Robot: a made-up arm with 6 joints. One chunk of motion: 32 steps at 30 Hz.
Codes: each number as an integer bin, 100 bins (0 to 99) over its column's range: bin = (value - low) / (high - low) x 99, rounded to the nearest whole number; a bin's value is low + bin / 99 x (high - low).
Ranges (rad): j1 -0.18..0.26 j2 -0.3..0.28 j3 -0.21..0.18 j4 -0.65..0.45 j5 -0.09..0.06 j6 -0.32..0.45
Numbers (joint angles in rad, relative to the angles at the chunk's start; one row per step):
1: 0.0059 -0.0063 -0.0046 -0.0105 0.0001 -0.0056
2: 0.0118 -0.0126 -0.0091 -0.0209 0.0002 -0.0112
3: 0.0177 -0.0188 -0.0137 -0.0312 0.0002 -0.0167
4: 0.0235 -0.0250 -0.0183 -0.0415 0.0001 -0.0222
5: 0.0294 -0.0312 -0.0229 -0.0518 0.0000 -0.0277
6: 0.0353 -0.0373 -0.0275 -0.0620 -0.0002 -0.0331
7: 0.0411 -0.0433 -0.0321 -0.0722 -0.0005 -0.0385
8: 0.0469 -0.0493 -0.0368 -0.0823 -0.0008 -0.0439
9: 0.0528 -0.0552 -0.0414 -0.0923 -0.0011 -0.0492
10: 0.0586 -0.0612 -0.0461 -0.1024 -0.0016 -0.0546
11: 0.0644 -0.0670 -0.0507 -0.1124 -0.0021 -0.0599
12: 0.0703 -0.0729 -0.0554 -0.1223 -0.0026 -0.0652
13: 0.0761 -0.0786 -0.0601 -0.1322 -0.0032 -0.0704
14: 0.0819 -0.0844 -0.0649 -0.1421 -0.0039 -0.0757
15: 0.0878 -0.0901 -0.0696 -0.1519 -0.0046 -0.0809
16: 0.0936 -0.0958 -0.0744 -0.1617 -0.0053 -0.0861
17: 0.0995 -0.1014 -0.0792 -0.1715 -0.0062 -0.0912
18: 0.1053 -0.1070 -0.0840 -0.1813 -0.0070 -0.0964
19: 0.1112 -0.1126 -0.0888 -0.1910 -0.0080 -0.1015
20: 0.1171 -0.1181 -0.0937 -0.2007 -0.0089 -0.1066
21: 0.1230 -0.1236 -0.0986 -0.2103 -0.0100 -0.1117
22: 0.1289 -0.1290 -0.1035 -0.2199 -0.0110 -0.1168
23: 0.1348 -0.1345 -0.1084 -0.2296 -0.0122 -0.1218
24: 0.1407 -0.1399 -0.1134 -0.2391 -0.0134 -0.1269
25: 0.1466 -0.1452 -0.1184 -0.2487 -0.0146 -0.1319
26: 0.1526 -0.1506 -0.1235 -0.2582 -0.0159 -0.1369
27: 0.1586 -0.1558 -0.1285 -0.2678 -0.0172 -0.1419
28: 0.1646 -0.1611 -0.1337 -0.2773 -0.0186 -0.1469
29: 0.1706 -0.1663 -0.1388 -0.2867 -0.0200 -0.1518
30: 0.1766 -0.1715 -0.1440 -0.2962 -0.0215 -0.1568
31: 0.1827 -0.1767 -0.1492 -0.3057 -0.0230 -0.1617
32: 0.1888 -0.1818 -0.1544 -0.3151 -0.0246 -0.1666
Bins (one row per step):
1: 42 50 52 58 59 40
2: 43 49 51 57 60 40
3: 44 48 50 56 60 39
4: 46 47 49 55 59 38
5: 47 46 47 54 59 38
6: 48 45 46 53 59 37
7: 50 44 45 52 59 36
8: 51 43 44 51 59 35
9: 52 42 43 50 59 35
10: 54 41 42 49 58 34
11: 55 40 40 48 58 33
12: 56 39 39 47 58 33
13: 58 38 38 47 57 32
14: 59 37 37 46 57 31
15: 60 36 36 45 56 31
16: 62 35 34 44 56 30
17: 63 34 33 43 55 29
18: 64 33 32 42 55 29
19: 66 32 31 41 54 28
20: 67 31 30 40 54 27
21: 68 30 28 40 53 27
22: 70 29 27 39 52 26
23: 71 28 26 38 51 25
24: 72 27 25 37 51 25
25: 73 26 23 36 50 24
26: 75 26 22 35 49 24
27: 76 25 21 34 48 23
28: 78 24 19 34 47 22
29: 79 23 18 33 46 22
30: 80 22 17 32 45 21
31: 82 21 15 31 44 20
32: 83 20 14 30 43 20

